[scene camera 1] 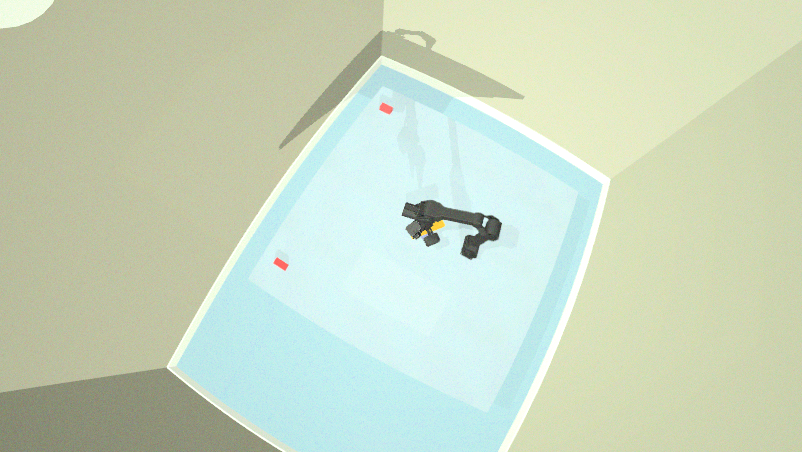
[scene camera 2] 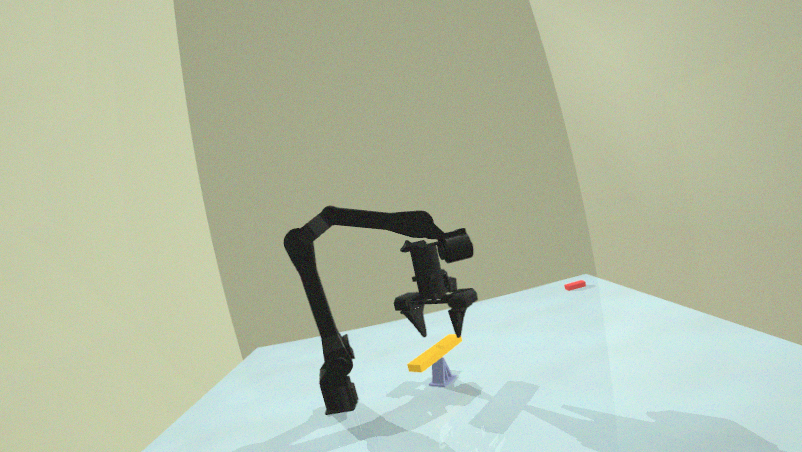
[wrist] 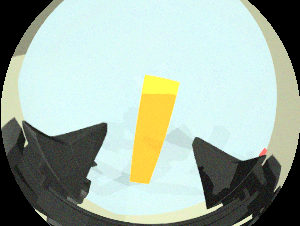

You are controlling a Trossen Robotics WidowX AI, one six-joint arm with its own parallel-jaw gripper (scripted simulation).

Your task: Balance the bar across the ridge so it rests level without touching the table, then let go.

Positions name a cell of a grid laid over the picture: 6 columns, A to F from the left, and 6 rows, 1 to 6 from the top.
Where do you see a yellow bar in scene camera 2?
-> D5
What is my gripper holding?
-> Nothing.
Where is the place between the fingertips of my gripper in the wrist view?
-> At D4
